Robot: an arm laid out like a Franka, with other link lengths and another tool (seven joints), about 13 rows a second.
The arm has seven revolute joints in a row. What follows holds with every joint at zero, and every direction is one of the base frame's.
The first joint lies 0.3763 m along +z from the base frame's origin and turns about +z.
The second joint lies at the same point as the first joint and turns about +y.
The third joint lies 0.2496 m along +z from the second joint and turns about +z.
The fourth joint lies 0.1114 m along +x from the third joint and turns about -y.
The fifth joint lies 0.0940 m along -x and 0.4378 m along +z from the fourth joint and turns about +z.
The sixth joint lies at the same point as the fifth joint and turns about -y.
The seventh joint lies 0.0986 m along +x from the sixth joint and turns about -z.
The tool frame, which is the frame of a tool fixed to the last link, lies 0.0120 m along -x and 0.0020 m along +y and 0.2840 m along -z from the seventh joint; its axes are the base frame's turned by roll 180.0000, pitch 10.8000 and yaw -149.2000 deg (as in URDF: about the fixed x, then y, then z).
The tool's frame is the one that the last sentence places.
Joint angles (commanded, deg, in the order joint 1, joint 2, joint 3, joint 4, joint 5, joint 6, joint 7), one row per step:
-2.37 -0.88 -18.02 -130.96 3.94 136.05 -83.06
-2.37 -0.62 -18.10 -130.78 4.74 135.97 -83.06
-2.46 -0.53 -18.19 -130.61 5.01 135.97 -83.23
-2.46 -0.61 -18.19 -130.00 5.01 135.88 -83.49
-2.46 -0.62 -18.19 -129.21 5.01 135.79 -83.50
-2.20 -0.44 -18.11 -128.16 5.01 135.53 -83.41
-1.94 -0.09 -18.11 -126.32 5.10 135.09 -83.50
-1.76 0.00 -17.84 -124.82 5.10 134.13 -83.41
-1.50 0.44 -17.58 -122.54 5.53 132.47 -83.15
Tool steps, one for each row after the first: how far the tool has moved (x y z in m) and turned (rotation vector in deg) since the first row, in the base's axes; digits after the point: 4 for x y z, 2 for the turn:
0.0003 0.0005 -0.0013 0.55 -0.05 -0.59
0.0009 -0.0012 -0.0007 0.67 -0.19 -0.78
0.0056 -0.0029 0.0055 0.46 -0.77 -0.51
0.0114 -0.0051 0.0127 0.22 -1.43 -0.49
0.0189 -0.0039 0.0200 -0.02 -2.00 -0.22
0.0306 -0.0051 0.0325 -0.40 -3.00 0.11
0.0390 -0.0023 0.0436 -0.51 -3.44 0.54
0.0491 0.0021 0.0568 -0.24 -3.74 0.68

